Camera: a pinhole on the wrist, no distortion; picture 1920 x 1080 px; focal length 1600.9 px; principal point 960.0 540.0 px. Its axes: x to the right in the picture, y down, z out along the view. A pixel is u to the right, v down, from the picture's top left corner.
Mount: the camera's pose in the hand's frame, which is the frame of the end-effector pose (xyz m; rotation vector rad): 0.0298 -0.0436 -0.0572 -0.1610 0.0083 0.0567
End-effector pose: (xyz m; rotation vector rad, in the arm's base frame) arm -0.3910 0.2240 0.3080 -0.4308 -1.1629 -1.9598
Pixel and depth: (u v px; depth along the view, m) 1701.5 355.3 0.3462
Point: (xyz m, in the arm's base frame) -0.5557 0.3842 0.5695
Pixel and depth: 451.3 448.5 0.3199
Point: -0.3874 0.4831 0.3915
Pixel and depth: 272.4 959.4 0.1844
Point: -0.3486 0.3404 0.3537
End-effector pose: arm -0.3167 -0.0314 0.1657 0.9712 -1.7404 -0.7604
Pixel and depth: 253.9 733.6 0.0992
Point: -0.3457 -0.0256 0.1309
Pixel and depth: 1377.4 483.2 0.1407
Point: -0.4018 -0.0966 0.1478
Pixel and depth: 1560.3 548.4 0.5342
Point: -0.8202 -0.1775 0.1565
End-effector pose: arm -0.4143 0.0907 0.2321 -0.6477 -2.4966 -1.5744
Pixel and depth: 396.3 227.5 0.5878
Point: -0.2261 0.4953 -0.1292
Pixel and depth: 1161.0 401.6 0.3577
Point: -0.4531 0.3733 0.1096
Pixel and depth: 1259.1 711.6 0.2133
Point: -0.4517 0.2482 0.1997
